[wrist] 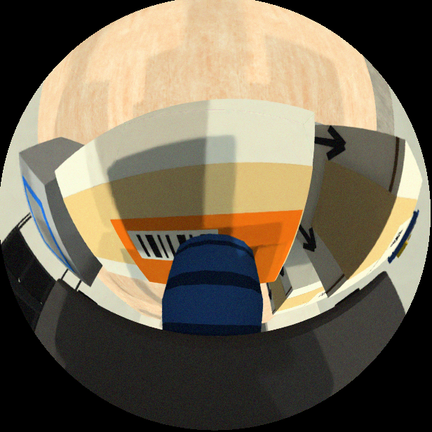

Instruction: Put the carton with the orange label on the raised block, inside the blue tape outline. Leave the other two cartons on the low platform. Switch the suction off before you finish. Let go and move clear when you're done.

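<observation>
The carton with the orange label [190, 187] fills the middle of the wrist view, with its label and barcode facing the camera. My dark blue suction cup [216, 240] is pressed against the labelled face and covers the lower part of the label. Its bellows look squeezed, so I read it as shut on this carton. A second carton [360, 200] stands close on the right, its arrow-marked side showing. Part of a third carton [306, 295] shows below it. The raised grey block [65, 220] is at the left, with the blue tape outline [41, 202] seen at a steep slant. The low platform is hidden.
The wooden table [200, 55] spans the top of the view. A black rack-like object shows at the lower left edge. A blue and yellow object [403, 239] shows at the far right, beyond the second carton.
</observation>
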